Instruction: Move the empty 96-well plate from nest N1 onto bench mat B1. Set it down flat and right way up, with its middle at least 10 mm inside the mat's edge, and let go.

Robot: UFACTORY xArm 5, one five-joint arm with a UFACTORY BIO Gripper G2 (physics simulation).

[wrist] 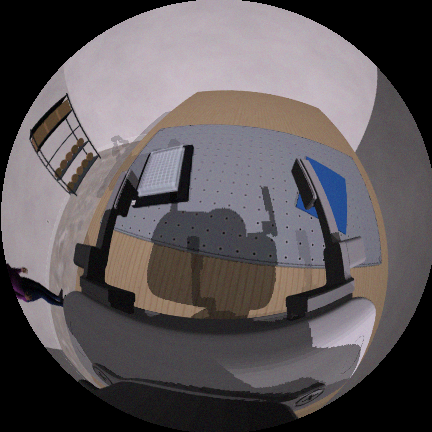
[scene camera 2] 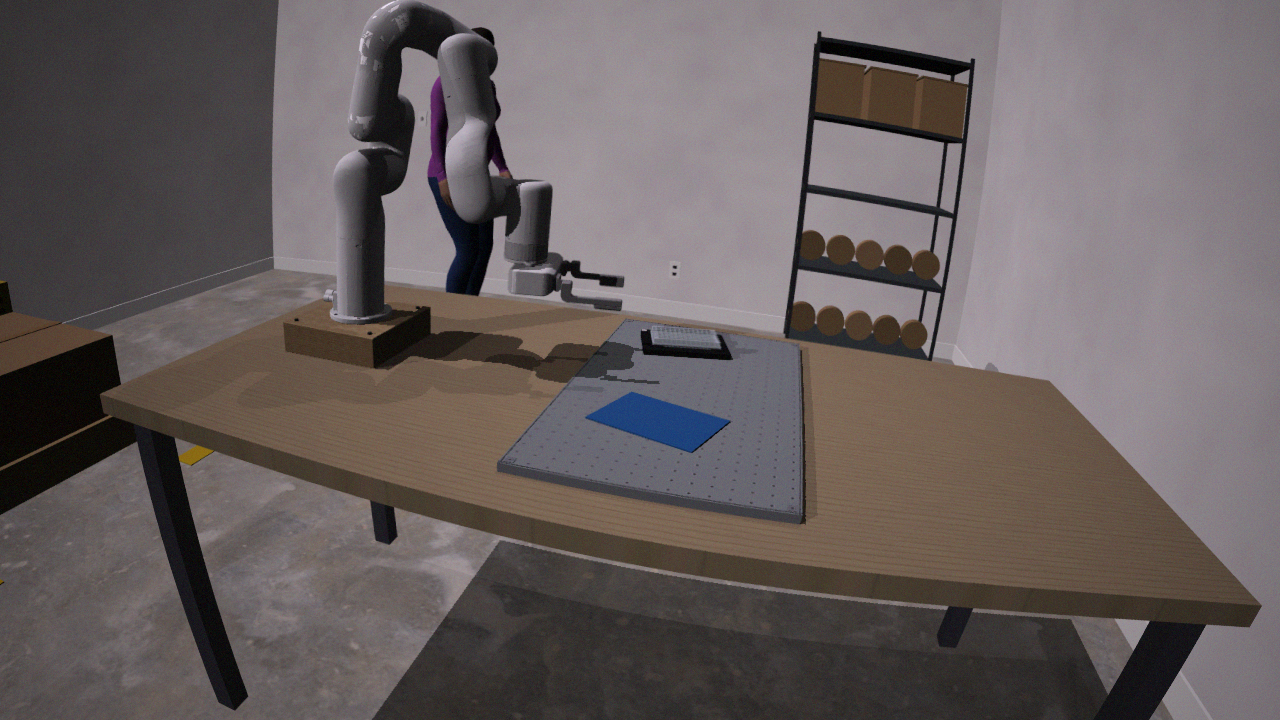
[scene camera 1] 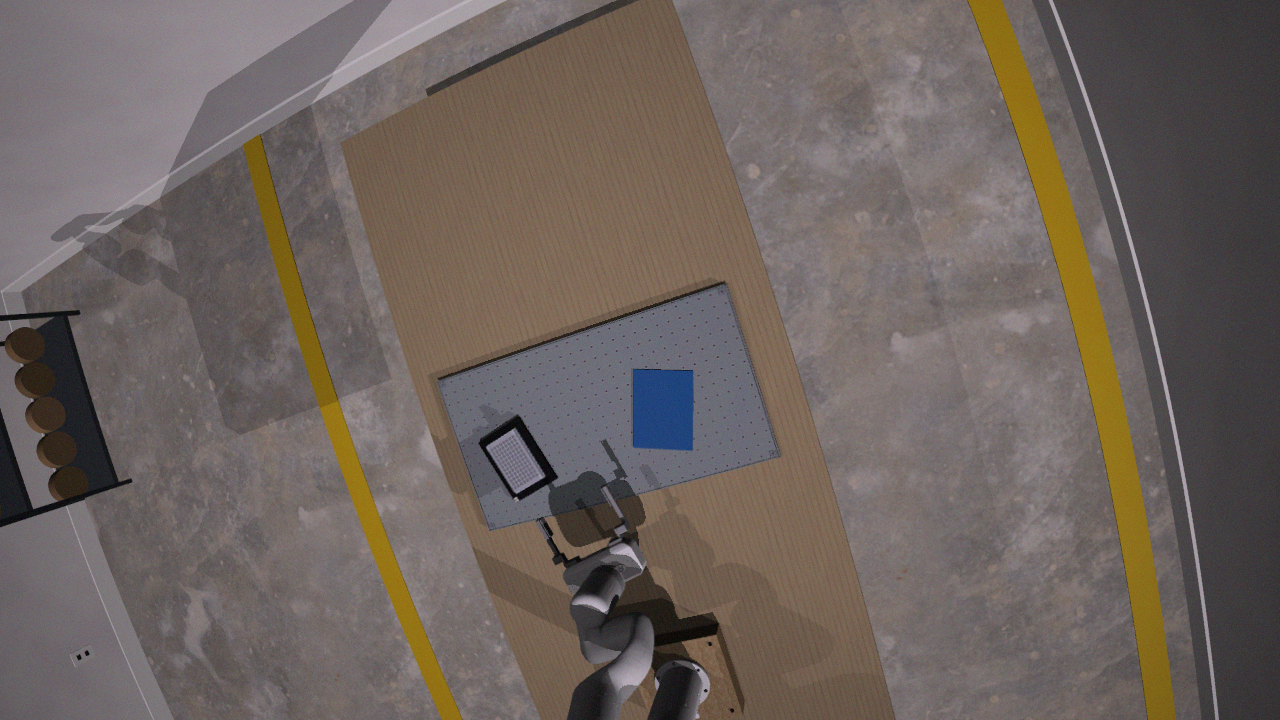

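Pixels of known places: hand at its tool point: (wrist: pixel 209 182) (scene camera 2: pixel 610 291) (scene camera 1: pixel 576 511); arm's base at its link origin: (scene camera 2: pixel 361 314) (scene camera 1: pixel 682 682).
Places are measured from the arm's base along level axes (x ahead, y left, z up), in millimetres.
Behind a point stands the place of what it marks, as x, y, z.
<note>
The pale 96-well plate (scene camera 1: pixel 514 457) @(605, 195, -19) (scene camera 2: pixel 684 336) @(594, 190, -20) (wrist: pixel 161 171) @(578, 189, -20) sits flat in the black nest N1 (scene camera 1: pixel 545 474) (scene camera 2: pixel 716 354) @(660, 154, -35) (wrist: pixel 184 177) @(574, 140, -32) at one end of the grey perforated board. The blue bench mat B1 (scene camera 1: pixel 662 409) @(606, -156, -42) (scene camera 2: pixel 658 420) @(604, -161, -42) (wrist: pixel 335 192) @(601, -184, -42) lies flat on the same board, apart from the nest; in the wrist view one finger covers part of it. My gripper (scene camera 1: pixel 575 505) @(474, 55, 82) (scene camera 2: pixel 622 293) @(474, 55, 82) (wrist: pixel 215 192) @(474, 55, 82) is open with nothing between its fingers. It hangs above the table near the board's edge, to one side of the nest and well above the plate's height.
The grey board (scene camera 1: pixel 572 376) @(733, 9, -44) (scene camera 2: pixel 760 385) @(747, 47, -44) (wrist: pixel 230 150) @(678, 67, -44) lies on the wooden table (scene camera 1: pixel 537 205) @(1109, -41, -57) (scene camera 2: pixel 939 447) @(1051, -86, -57) (wrist: pixel 260 107) @(1065, -21, -57). The arm's base stands on a wooden block (scene camera 2: pixel 358 335) @(64, -106, -3). A shelf rack (scene camera 2: pixel 802 192) stands by the wall, and a person (scene camera 2: pixel 460 241) stands behind the arm.
</note>
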